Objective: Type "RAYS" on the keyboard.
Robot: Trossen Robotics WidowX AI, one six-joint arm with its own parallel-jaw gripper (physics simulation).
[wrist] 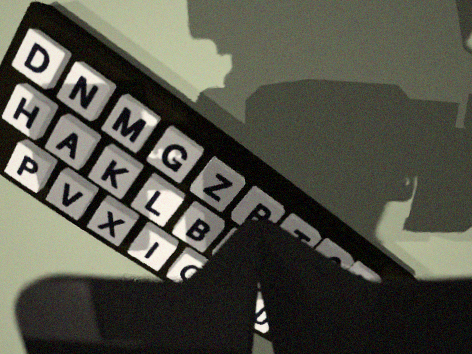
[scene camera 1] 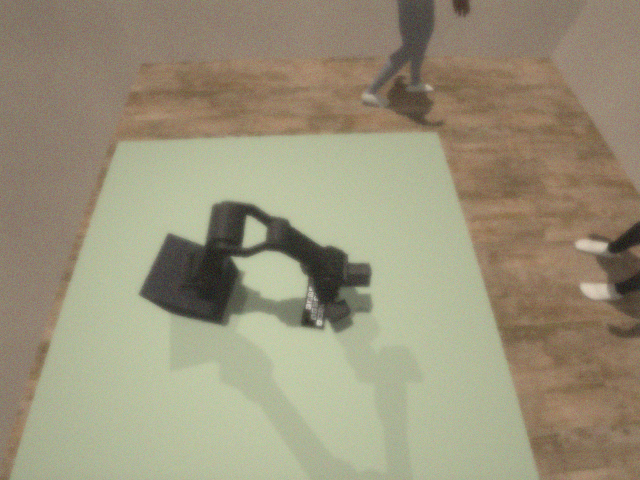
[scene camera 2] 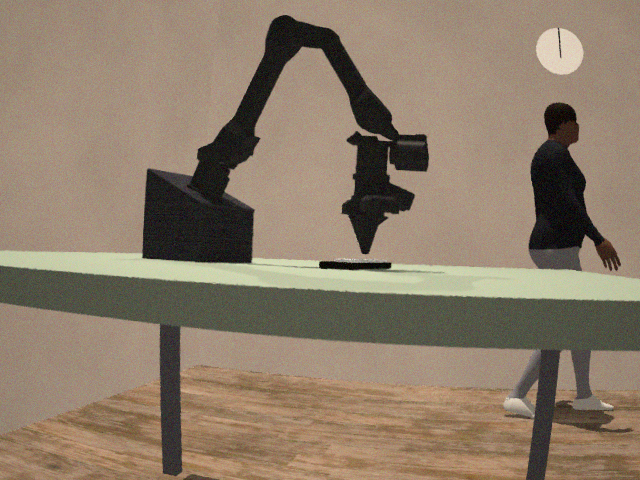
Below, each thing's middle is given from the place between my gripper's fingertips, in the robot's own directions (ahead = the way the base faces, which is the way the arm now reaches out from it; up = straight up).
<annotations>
Now: the black keyboard (wrist: pixel 159 188) 10 mm behind my hand, 20 mm to the left of it and 20 mm below it.
</annotations>
